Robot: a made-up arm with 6 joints.
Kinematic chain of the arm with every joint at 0, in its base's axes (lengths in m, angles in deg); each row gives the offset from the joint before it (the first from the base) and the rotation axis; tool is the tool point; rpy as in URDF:
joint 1: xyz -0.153 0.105 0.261 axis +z
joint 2: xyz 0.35 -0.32 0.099 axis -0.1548 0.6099 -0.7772
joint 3: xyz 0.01 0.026 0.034 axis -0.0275 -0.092 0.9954
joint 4: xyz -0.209 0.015 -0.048 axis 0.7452 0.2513 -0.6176
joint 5: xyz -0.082 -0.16 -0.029 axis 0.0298 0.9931 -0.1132
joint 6: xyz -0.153 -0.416 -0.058 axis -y
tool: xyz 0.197 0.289 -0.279 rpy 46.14 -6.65 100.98
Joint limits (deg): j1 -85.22..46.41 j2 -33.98..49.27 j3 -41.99..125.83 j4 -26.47..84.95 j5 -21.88..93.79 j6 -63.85..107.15
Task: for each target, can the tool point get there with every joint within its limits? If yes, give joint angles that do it. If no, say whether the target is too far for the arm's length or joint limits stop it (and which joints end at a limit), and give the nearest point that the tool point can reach.
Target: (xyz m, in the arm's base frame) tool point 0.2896 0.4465 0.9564
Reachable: no: joint limits stop it (at a limit: joint 2, joint 4, joint 6) | nearest point 0.2260 0.3974 0.7817 | short by 0.192 m
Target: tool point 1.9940 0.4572 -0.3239
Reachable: no: too far | nearest point 1.0768 0.2653 0.0919 | short by 1.025 m
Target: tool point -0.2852 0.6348 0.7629
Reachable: no: joint limits stop it (at a limit: joint 1, joint 2, joint 6) | nearest point -0.2418 0.5952 0.7198 | short by 0.073 m
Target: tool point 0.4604 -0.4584 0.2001
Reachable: yes | joints -19.20 -26.40 99.59 11.62 32.00 44.73
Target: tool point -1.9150 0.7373 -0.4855
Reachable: no: too far | nearest point -1.0360 0.1498 -0.0065 | short by 1.161 m
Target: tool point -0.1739 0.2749 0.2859
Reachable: yes | joints -27.23 42.59 2.70 59.58 48.45 13.95
